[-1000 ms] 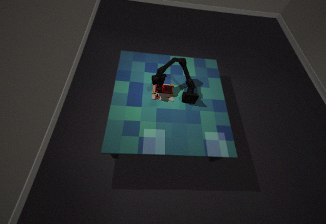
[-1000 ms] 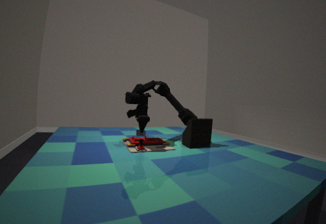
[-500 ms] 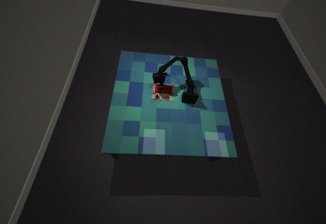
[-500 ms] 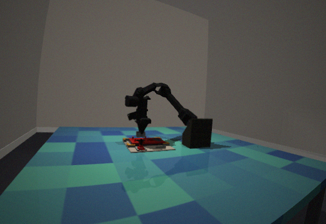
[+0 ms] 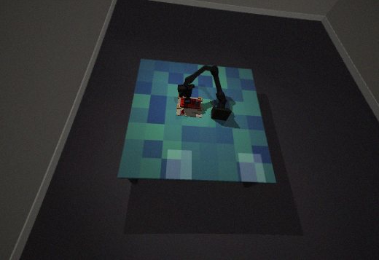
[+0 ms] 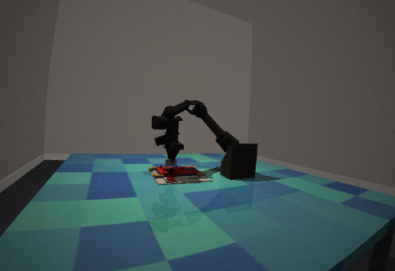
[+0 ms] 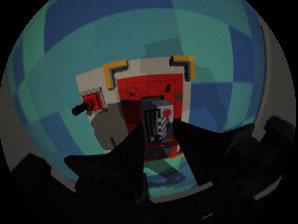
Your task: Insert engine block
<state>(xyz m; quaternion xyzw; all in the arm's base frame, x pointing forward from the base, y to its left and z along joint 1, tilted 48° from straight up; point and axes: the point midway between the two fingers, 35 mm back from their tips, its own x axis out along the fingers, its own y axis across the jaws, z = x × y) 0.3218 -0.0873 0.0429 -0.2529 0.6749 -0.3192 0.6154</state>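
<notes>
Right now the dark grey engine block is 10 mm below my gripper tip.
</notes>
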